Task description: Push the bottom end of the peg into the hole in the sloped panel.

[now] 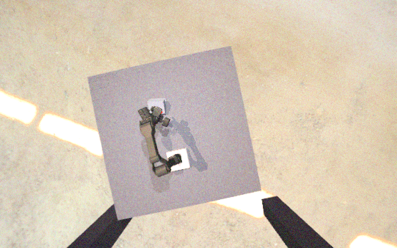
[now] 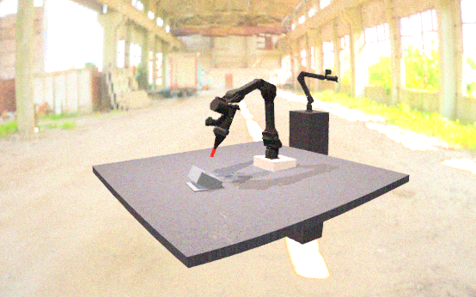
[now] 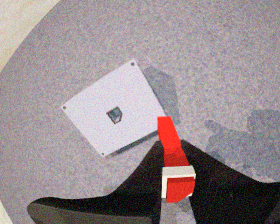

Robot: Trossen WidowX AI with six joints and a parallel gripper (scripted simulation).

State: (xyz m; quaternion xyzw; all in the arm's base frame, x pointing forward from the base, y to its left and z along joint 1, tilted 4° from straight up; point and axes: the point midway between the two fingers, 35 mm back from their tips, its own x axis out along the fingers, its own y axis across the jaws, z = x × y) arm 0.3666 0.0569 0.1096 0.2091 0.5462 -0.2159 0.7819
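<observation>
My gripper tip is 80 mm short of the sloped panel, 50 mm to the right of it and 120 mm above it. From my gripper tip the other things lie so: red peg (10 mm behind, 20 mm above).
</observation>
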